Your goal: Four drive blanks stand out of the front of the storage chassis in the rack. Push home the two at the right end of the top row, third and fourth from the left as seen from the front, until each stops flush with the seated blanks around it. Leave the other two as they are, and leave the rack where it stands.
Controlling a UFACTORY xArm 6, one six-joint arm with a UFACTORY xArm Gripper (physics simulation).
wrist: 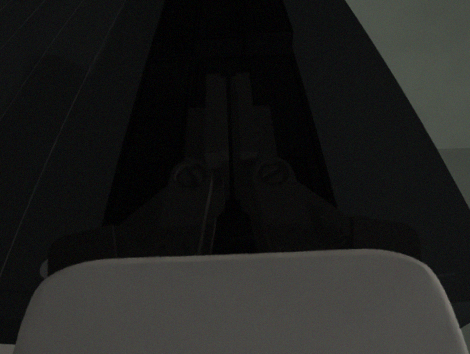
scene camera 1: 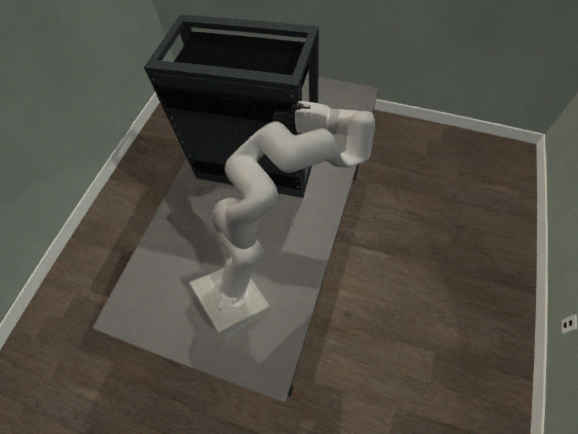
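Pixels of known places: gripper, fingertip midpoint: (wrist: pixel 228 101) (scene camera 1: pixel 273 116); arm's base, link origin: (scene camera 1: pixel 230 292).
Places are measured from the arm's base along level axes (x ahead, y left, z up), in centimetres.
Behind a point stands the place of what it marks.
The dark rack (scene camera 1: pixel 232 73) {x 51.1, y 5.2, z 54.6 cm} stands at the upper left in the scene view. Its front faces the arm, and a very dark band crosses the upper front. The drive blanks and the chassis edges cannot be told apart in that darkness. My gripper (scene camera 1: pixel 276 117) {x 45.7, y -8.1, z 44.2 cm} (wrist: pixel 228 101) {x 45.7, y -8.1, z 44.2 cm} is shut and empty, its fingertips at the right part of the rack's front, near the right post. In the wrist view the two fingers lie side by side against a black recess between dark panels. Whether the tips touch a blank cannot be seen.
The rack and the arm's pale base plate (scene camera 1: pixel 255 306) {x -2.3, y -9.8, z -2.1 cm} stand on a grey platform (scene camera 1: pixel 150 295). The arm (scene camera 1: pixel 252 182) {x 13.1, y -13.0, z 56.2 cm} bends up in front of the rack, hiding part of its lower front. Green walls (scene camera 1: pixel 425 55) stand behind and at the sides, with wooden floor (scene camera 1: pixel 425 250) to the right.
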